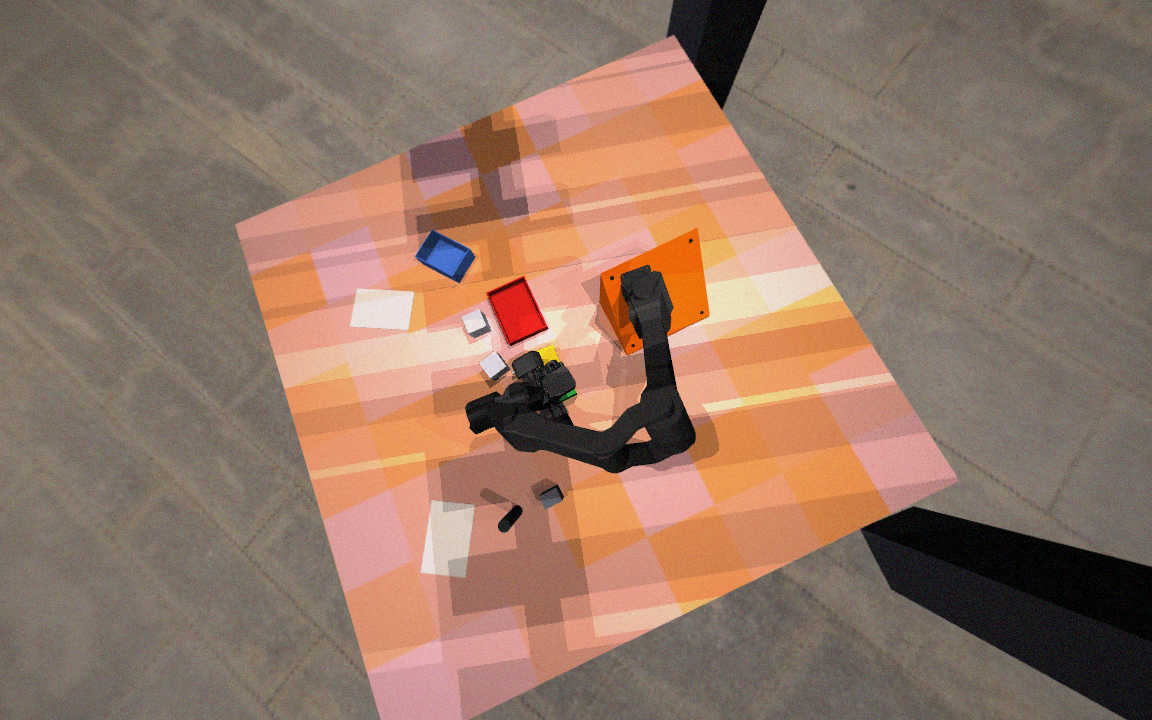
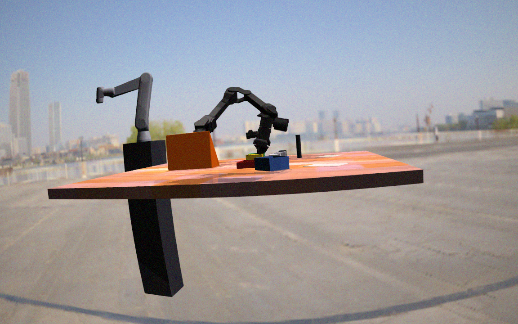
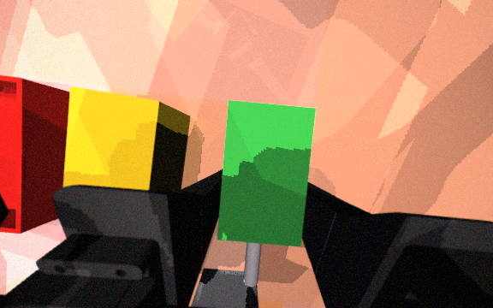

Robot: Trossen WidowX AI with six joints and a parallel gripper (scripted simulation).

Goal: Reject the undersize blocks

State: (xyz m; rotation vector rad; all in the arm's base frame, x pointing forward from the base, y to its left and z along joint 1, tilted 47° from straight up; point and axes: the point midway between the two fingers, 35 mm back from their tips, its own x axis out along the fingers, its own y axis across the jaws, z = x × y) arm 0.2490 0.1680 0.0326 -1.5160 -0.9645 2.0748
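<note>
Now: the green GO gauge 20 mm ahead of my gripper tip and 10 mm above it. From my gripper tip the other things lie so: yellow gauge 80 mm to the right, 30 mm ahead, 10 mm above; then red reject tray 220 mm to the right, 10 mm ahead; then small dark cube 210 mm to the left, 90 mm ahead, 10 mm above.
</note>
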